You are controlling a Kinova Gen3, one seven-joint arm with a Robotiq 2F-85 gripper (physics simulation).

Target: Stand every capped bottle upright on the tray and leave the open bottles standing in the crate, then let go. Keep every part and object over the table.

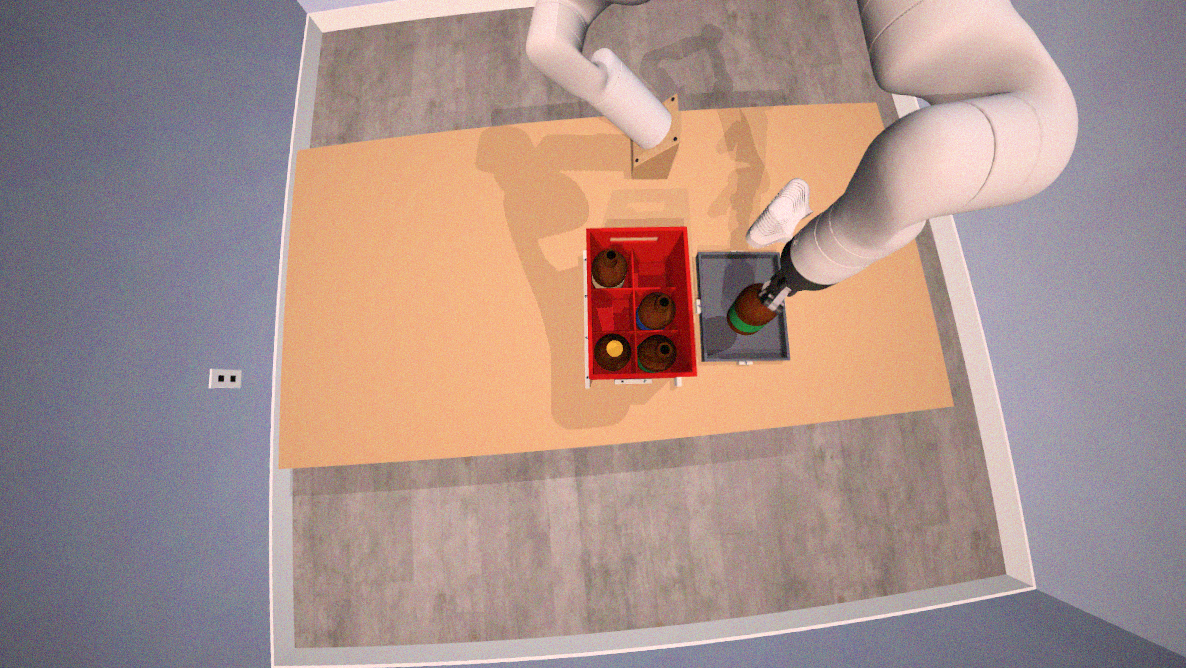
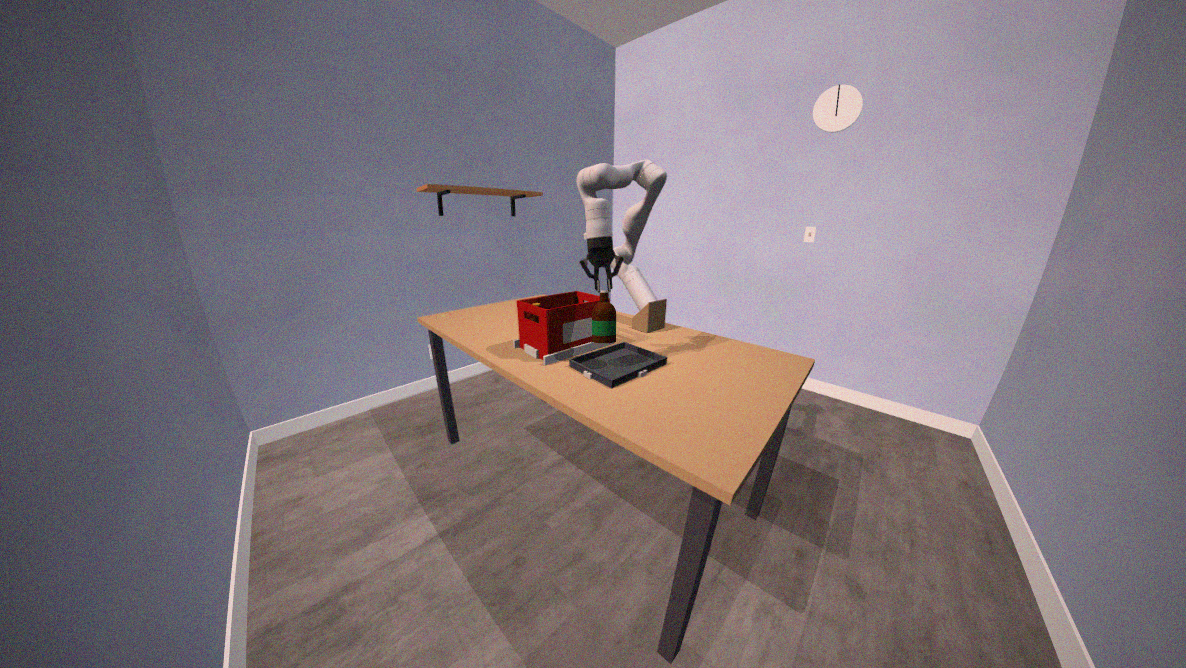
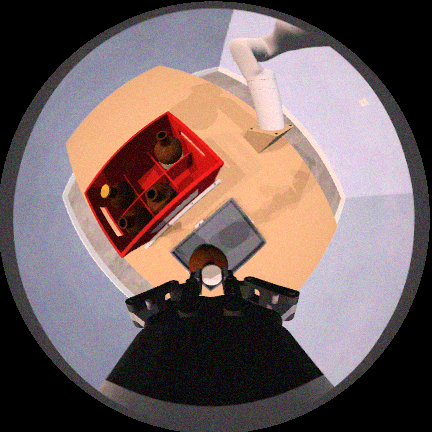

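Seen in the pictures: gripper, fingertip midpoint: [image 1: 770,289] [image 2: 604,291] [image 3: 211,273]; arm's base, link origin: [image 1: 653,128] [image 2: 650,308] [image 3: 271,125].
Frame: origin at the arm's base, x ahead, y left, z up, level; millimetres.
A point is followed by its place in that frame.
My gripper [image 1: 775,292] @[x 438, y 74, z 143 mm] [image 2: 603,287] @[x 438, y 74, z 143 mm] [image 3: 211,273] @[x 438, y 74, z 143 mm] is shut on the neck of a brown bottle [image 1: 753,308] @[x 459, y 59, z 104 mm] [image 2: 603,321] @[x 481, y 106, z 65 mm] [image 3: 205,256] @[x 432, y 62, z 105 mm] with a green label and a white cap. The bottle hangs upright over the dark grey tray [image 1: 785,344] @[x 528, y 201, z -67 mm] [image 2: 612,381] @[x 562, y 201, z -68 mm] [image 3: 248,215] @[x 292, y 138, z -74 mm], low above it. The red crate [image 1: 692,331] @[x 477, y -49, z 86 mm] [image 2: 534,330] @[x 541, y -133, z 2 mm] [image 3: 200,181] @[x 339, y -24, z 77 mm] holds a yellow-capped bottle [image 1: 613,352] @[x 487, y -191, z 74 mm] [image 3: 112,194] @[x 479, y -175, z 53 mm] and three open bottles: one with a white label [image 1: 610,267] @[x 322, y -164, z 45 mm] [image 3: 168,150] @[x 318, y -140, z 33 mm], one with a blue label [image 1: 656,310] @[x 421, y -94, z 45 mm] [image 3: 161,196] @[x 407, y -72, z 45 mm] and one with a green label [image 1: 657,353] @[x 503, y -114, z 67 mm] [image 3: 134,223] @[x 494, y -89, z 39 mm].
The crate stands beside the tray on the wooden table [image 1: 414,290] @[x 245, y -616, z -89 mm] [image 2: 705,398] @[x 455, y 425, z -89 mm] [image 3: 295,240] @[x 222, y 379, z -89 mm], with low white strips along its sides. The arm's wooden base block [image 1: 655,151] @[x 58, y -9, z 1 mm] [image 2: 649,316] @[x 66, y 34, z -18 mm] [image 3: 263,139] @[x 71, y 13, z -15 mm] stands at the table's back. Two crate compartments hold no bottle.
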